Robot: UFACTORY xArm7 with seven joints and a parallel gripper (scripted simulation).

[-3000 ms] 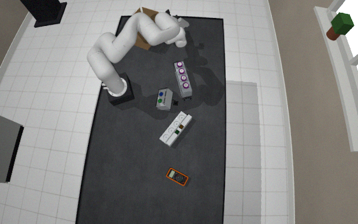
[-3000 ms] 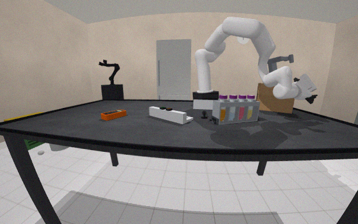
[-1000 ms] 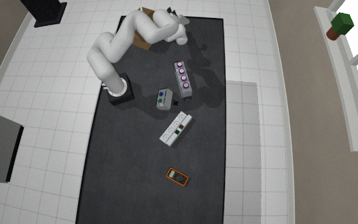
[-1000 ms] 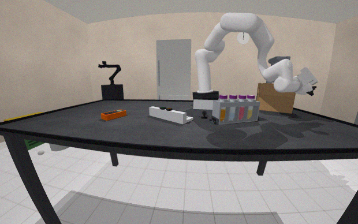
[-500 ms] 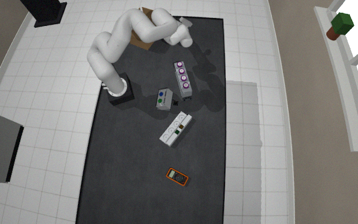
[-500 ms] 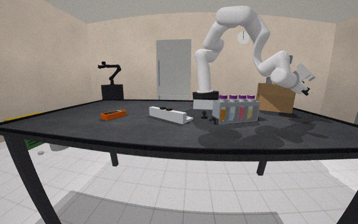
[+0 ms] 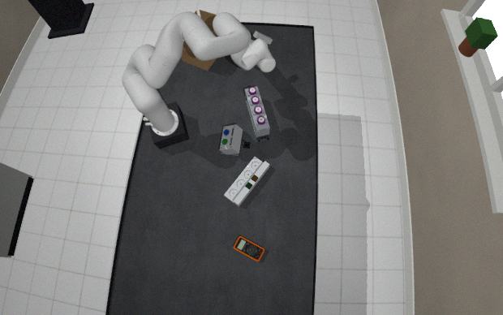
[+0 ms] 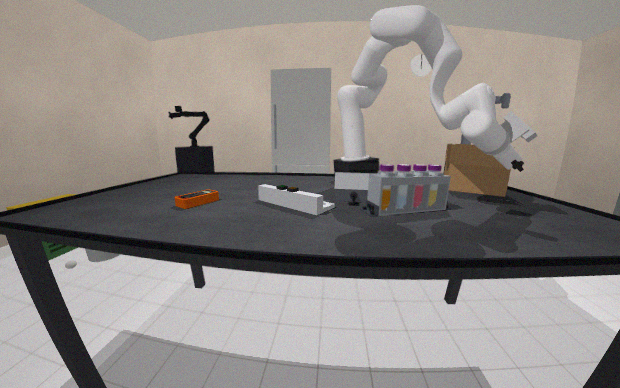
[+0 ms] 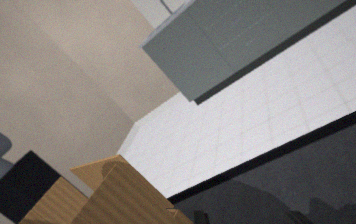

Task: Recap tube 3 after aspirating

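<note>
Now: the purple cap 5 cm ahead of my hand, 40 cm to the right of it and 3 cm below it. The rest, counted from my hand: blue cycle key (9 cm behind, 48 cm to the right, 8 cm below); cardboard box (22 cm behind, 6 cm to the left, 7 cm below); key housing (8 cm behind, 50 cm to the right, 10 cm below).
</note>
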